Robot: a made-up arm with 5 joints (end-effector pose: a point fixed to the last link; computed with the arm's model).
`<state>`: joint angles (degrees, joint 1 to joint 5).
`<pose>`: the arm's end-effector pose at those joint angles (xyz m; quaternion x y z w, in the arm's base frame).
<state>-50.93 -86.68 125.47 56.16 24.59</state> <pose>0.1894 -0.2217 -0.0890 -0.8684 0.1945 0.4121 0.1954</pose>
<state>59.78 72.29 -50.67 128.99 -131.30</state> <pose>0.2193 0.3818 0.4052 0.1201 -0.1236 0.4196 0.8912</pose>
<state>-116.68 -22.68 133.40 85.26 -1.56</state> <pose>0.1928 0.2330 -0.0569 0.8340 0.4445 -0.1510 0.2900</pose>
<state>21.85 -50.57 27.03 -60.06 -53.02</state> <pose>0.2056 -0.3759 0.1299 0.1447 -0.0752 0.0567 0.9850</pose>
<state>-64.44 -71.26 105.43 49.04 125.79</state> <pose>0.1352 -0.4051 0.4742 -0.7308 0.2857 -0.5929 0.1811</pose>
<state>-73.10 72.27 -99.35 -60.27 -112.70</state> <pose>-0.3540 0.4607 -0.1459 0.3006 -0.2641 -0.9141 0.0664</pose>
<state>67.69 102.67 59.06 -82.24 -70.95</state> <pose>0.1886 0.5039 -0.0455 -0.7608 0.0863 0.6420 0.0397</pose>
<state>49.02 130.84 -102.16 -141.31 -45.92</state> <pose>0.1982 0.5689 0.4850 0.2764 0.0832 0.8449 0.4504</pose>
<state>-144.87 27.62 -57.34 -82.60 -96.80</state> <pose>0.4735 0.1844 0.0928 -0.8306 0.3174 0.0956 0.4474</pose>
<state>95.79 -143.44 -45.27 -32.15 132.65</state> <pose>0.6763 -0.4913 0.2311 -0.7182 0.6328 -0.2549 0.1370</pose>
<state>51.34 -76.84 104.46 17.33 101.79</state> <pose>0.1134 -0.6048 -0.1285 0.6983 -0.4968 -0.4296 0.2847</pose>
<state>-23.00 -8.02 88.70 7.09 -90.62</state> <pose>0.0566 -0.0602 0.2256 0.3108 -0.5901 0.6331 0.3928</pose>
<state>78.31 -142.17 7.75 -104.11 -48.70</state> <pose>0.6908 -0.1260 0.1374 -0.1782 0.2957 0.2747 0.8974</pose>
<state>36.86 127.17 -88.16 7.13 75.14</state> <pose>0.0064 0.6770 0.6624 -0.6764 -0.6561 0.0512 0.3307</pose>
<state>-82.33 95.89 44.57 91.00 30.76</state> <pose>-0.1473 0.2010 0.4321 0.0408 -0.7430 0.0204 0.6678</pose>
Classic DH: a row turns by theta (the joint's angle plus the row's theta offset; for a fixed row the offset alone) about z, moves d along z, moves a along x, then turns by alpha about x. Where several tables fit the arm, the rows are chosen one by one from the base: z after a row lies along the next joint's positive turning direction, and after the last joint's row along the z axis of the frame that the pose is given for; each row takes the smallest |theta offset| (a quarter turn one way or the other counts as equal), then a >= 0, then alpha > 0; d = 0 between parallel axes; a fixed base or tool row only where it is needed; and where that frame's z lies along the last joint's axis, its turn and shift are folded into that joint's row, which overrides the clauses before.
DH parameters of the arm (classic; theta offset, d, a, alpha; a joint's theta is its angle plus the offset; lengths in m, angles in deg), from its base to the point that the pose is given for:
base (fixed): 0 0.096 0 -90
joint 1: -90 0.041 0.159 -90
joint 2: 90 -0.079 0.008 90
joint 3: 0 -0.321 0.058 90
joint 4: -90 0.013 0.093 90
joint 5: -90 -0.155 0.322 90
tool (fixed): 0 0.063 0 0

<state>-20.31 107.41 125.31 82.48 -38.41</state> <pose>-0.3486 0.1479 0.2963 -0.0859 0.9912 0.0912 0.0430</pose>
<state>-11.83 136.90 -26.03 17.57 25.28</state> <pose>0.0341 0.6144 0.3326 0.8130 0.2758 0.2204 0.4630</pose>
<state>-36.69 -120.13 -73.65 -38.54 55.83</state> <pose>-0.4024 -0.4326 0.6439 -0.2814 -0.4801 -0.4545 0.6955</pose>
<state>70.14 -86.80 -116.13 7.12 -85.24</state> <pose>-0.0389 -0.0228 0.3176 -0.7191 -0.5864 0.2388 0.2865</pose>
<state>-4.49 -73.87 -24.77 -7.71 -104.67</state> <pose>-0.3406 -0.1389 0.3433 -0.4666 -0.7482 0.3047 0.3601</pose>
